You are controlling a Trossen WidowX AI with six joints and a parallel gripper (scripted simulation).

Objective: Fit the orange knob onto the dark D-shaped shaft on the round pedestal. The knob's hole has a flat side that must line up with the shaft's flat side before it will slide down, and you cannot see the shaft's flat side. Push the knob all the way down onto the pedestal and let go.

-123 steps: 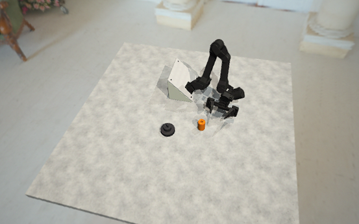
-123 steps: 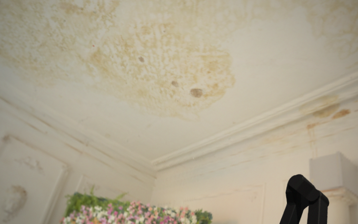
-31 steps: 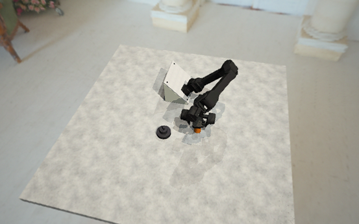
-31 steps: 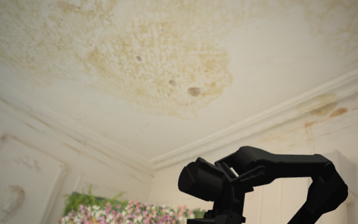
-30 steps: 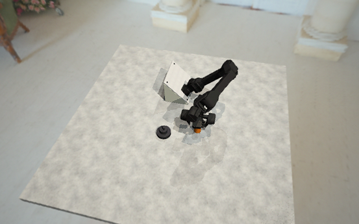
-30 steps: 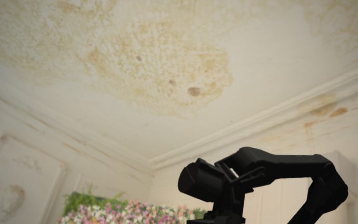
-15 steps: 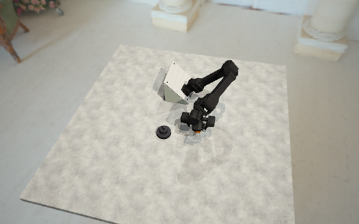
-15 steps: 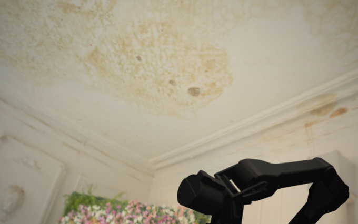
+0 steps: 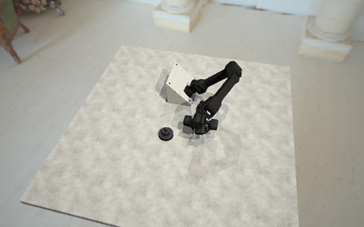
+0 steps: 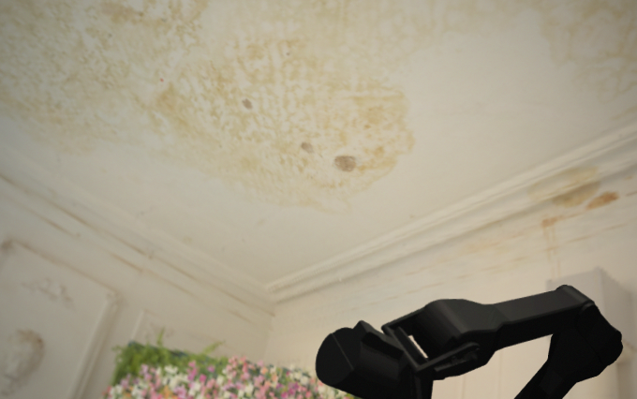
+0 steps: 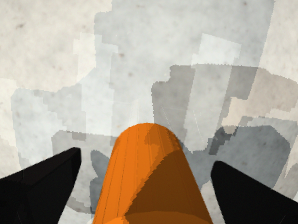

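My gripper tip is now 18 cm to the left of the dark round pedestal, 8 cm short of it and 2 cm below it. Also, from my gripper tip: orange knob: 2 cm above.
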